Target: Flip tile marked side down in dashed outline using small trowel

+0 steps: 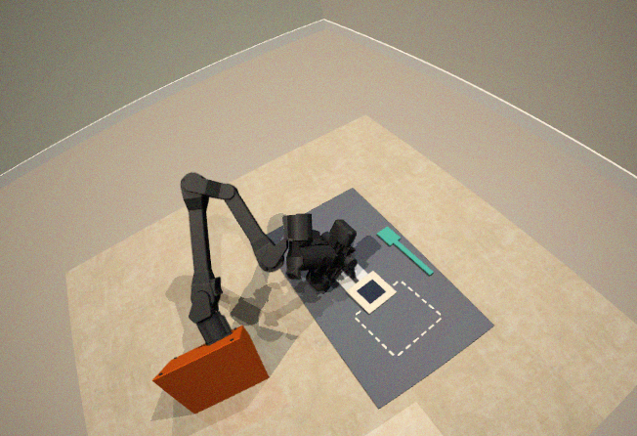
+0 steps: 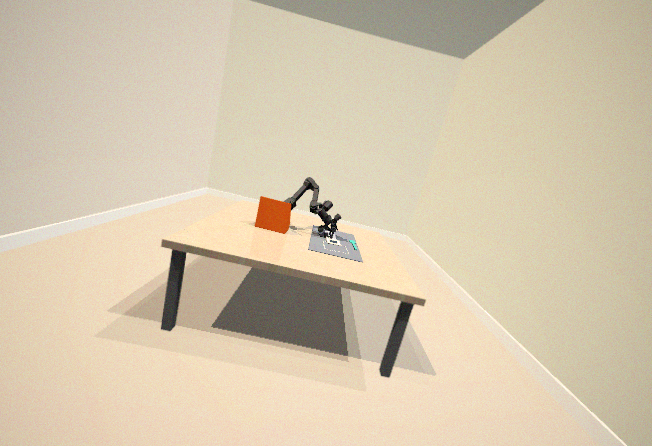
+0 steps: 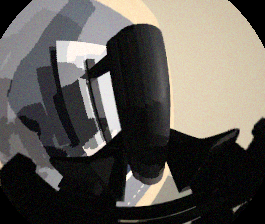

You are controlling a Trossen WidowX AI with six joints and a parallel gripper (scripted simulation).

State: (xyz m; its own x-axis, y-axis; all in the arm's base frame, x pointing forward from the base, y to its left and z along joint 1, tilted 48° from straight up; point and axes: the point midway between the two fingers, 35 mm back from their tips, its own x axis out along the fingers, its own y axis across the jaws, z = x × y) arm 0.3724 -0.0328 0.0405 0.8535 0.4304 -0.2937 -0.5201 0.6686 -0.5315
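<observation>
The mat is 70 mm below my gripper tip and 50 mm to the right of it. The rest, counted from my gripper tip: teal trowel 140 mm ahead, 50 mm below, 40 mm to the right; then cream tile 100 mm to the right, 50 mm below, 20 mm behind.
</observation>
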